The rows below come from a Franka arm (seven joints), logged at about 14 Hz.
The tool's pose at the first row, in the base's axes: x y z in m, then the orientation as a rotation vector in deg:
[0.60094 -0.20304 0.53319 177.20 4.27 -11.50]
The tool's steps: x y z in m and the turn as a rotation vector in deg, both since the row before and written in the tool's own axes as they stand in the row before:
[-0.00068 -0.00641 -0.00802 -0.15 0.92 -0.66]
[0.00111 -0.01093 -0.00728 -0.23 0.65 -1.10]
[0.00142 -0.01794 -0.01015 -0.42 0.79 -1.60]
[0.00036 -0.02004 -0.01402 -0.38 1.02 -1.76]
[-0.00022 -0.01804 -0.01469 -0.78 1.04 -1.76]
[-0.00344 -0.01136 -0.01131 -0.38 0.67 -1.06]
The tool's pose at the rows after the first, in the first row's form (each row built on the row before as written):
[0.60097 -0.19632 0.54098 177.17 5.33 -10.09]
[0.60221 -0.18502 0.54765 177.02 7.07 -9.10]
[0.60317 -0.16654 0.55685 176.65 9.59 -7.90]
[0.60253 -0.14583 0.56984 176.30 12.35 -6.36]
[0.60076 -0.12714 0.58359 175.49 15.09 -4.73]
[0.59596 -0.11575 0.59436 175.07 16.74 -3.70]

